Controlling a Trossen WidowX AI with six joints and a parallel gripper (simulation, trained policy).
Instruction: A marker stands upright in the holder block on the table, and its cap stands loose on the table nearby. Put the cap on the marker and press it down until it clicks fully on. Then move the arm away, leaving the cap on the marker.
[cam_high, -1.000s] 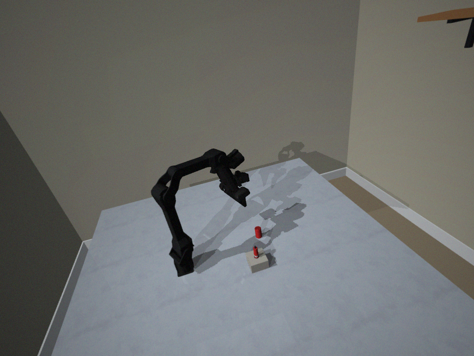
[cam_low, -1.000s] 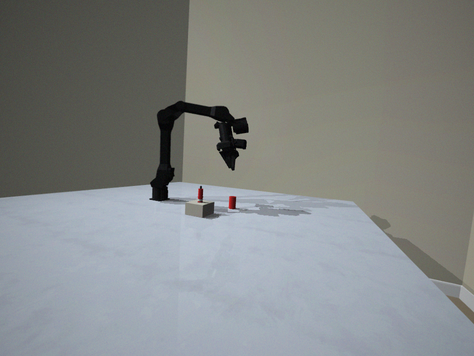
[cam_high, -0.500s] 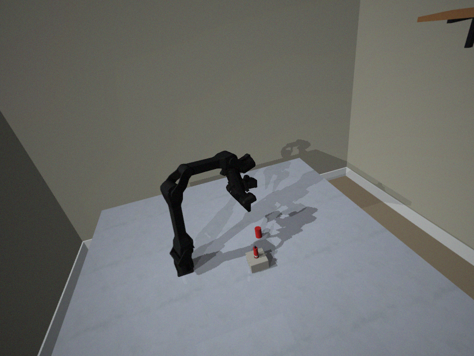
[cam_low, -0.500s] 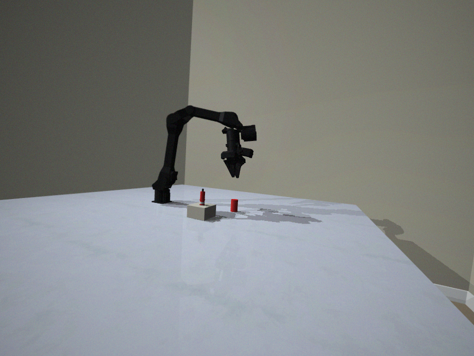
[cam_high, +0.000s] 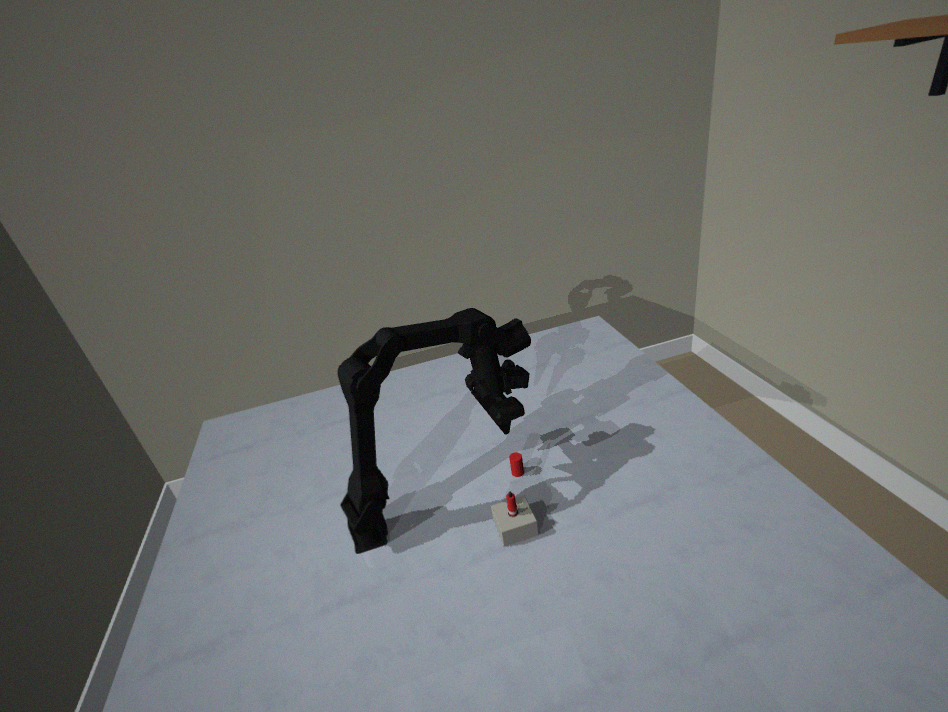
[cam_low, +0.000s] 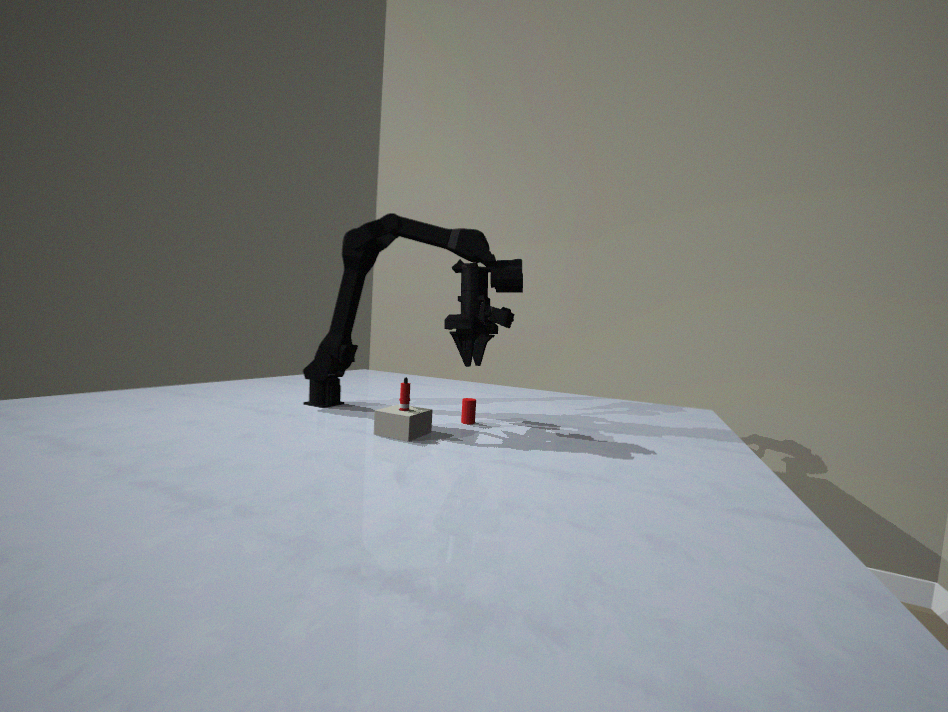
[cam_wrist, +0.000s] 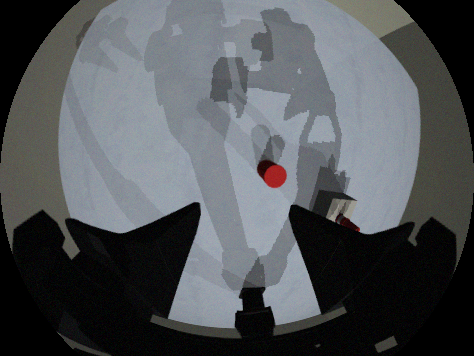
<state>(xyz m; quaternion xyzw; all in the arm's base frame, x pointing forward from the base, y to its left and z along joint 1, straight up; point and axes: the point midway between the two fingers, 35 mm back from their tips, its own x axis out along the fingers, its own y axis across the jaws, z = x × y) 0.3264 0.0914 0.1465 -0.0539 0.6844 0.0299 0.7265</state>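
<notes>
The red cap lies 9 cm below my gripper tip, 4 cm to the right of it and 1 cm ahead of it. Also, from my gripper tip: red marker 18 cm to the right, 4 cm below, 4 cm behind; then beige holder block 18 cm to the right, 9 cm below, 4 cm behind.
</notes>
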